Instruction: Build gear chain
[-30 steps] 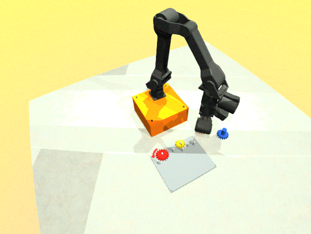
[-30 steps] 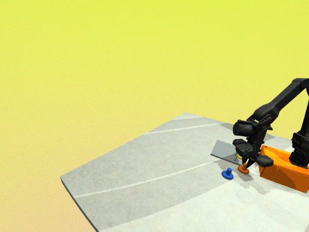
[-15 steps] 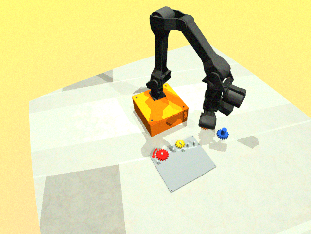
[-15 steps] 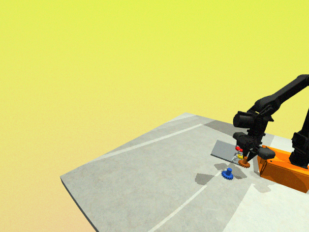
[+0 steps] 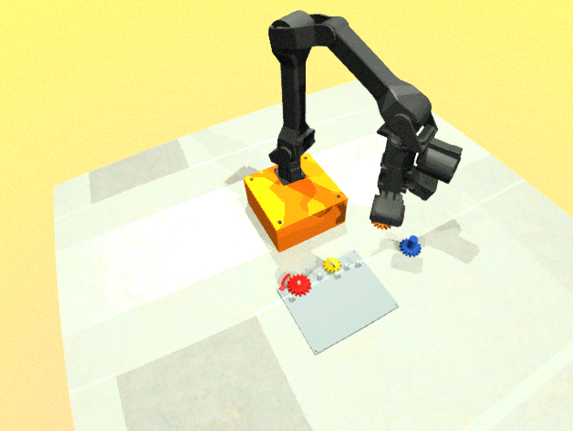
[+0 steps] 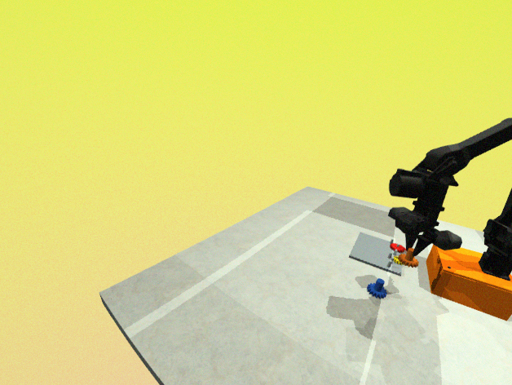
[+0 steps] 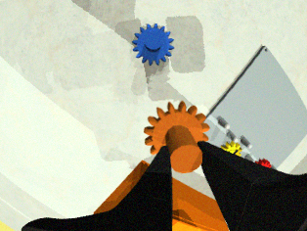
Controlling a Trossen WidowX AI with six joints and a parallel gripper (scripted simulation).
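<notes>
Right now the yellow gear is 1 cm ahead of my gripper tip, 13 cm to the right of it and 10 cm below it. Also, from my gripper tip: red gear: 2 cm ahead, 22 cm to the right, 10 cm below; then orange gear: 1 cm below; then blue gear: 5 cm ahead, 7 cm to the left, 10 cm below.
</notes>
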